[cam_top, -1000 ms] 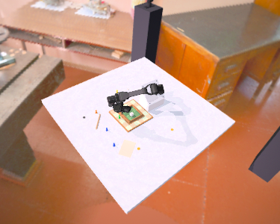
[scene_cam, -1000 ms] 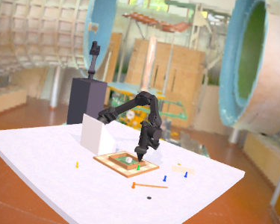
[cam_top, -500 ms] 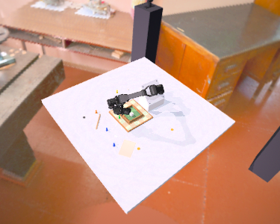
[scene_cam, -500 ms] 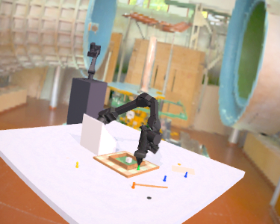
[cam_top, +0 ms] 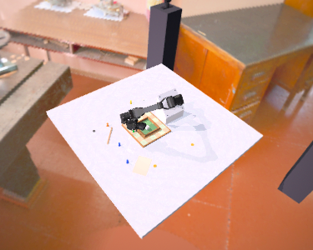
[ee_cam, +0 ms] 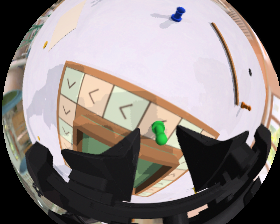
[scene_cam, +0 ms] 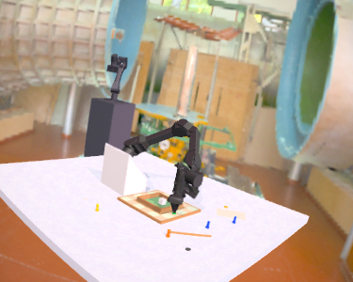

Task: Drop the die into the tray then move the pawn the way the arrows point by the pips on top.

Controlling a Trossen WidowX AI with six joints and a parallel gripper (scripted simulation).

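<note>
The white die lies 100 mm behind my gripper tip and 50 mm to the left of it. From my gripper tip the other things lie so: green tray: 110 mm behind, 30 mm to the left, 20 mm below; then green pawn: right at my gripper tip; then pale card: 270 mm to the left, 170 mm ahead, 30 mm below.
</note>
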